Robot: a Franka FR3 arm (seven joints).
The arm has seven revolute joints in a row. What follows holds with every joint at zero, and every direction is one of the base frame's.
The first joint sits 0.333 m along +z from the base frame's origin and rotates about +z.
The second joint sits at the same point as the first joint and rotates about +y.
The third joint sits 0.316 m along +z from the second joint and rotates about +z.
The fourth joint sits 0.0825 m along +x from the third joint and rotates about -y.
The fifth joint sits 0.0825 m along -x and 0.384 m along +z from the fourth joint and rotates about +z.
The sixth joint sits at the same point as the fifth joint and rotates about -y.
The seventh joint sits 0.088 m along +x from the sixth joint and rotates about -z.
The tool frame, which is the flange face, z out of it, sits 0.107 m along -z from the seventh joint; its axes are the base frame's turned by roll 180, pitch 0 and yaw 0 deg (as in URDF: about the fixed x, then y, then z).
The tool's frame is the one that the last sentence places.
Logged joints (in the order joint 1, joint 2, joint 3, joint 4, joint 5, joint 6, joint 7), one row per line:
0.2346, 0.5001, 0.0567, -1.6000, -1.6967, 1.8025, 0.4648
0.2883, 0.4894, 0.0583, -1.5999, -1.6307, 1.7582, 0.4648
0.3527, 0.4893, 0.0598, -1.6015, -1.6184, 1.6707, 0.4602
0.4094, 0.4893, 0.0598, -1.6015, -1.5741, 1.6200, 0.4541
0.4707, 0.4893, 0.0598, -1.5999, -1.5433, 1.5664, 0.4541
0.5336, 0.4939, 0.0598, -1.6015, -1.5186, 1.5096, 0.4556
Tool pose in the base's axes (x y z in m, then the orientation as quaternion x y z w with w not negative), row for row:
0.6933, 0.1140, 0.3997, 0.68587, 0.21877, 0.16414, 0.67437
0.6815, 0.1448, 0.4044, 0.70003, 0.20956, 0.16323, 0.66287
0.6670, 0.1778, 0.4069, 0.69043, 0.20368, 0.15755, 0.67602
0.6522, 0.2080, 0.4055, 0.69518, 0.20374, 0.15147, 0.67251
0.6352, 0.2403, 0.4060, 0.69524, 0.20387, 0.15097, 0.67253
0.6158, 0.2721, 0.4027, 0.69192, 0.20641, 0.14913, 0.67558
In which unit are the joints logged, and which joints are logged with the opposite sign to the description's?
The joints are logged in radians. Opposite sign: none.
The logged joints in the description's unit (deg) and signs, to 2 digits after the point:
13.44, 28.65, 3.25, -91.67, -97.21, 103.28, 26.63
16.52, 28.04, 3.34, -91.67, -93.43, 100.74, 26.63
20.21, 28.03, 3.43, -91.76, -92.73, 95.72, 26.37
23.46, 28.03, 3.43, -91.76, -90.19, 92.82, 26.02
26.97, 28.03, 3.43, -91.67, -88.42, 89.75, 26.02
30.57, 28.30, 3.43, -91.76, -87.01, 86.49, 26.10

